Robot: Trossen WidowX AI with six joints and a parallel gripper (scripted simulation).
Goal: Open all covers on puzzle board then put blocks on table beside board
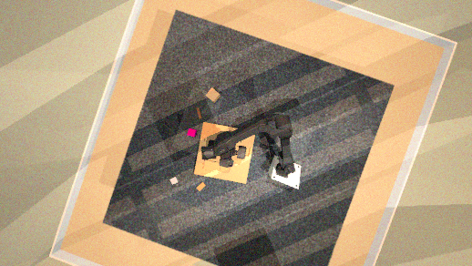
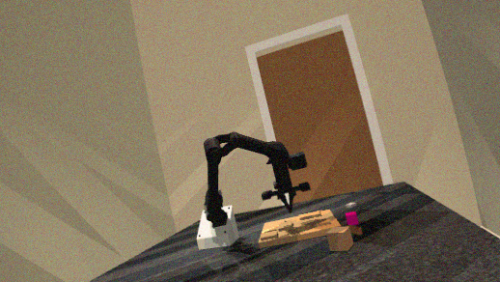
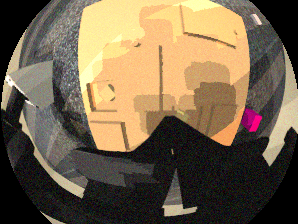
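Now: the tan wooden puzzle board 10 mm ahead of my gripper tip, 30 mm to the left of it and 60 mm below it. The rest, counted from my gripper tip: tan cube: 170 mm ahead, 240 mm to the right, 50 mm below; magenta block: 220 mm ahead, 10 mm to the right, 60 mm below; orange block: 220 mm ahead, 120 mm to the right, 70 mm below.
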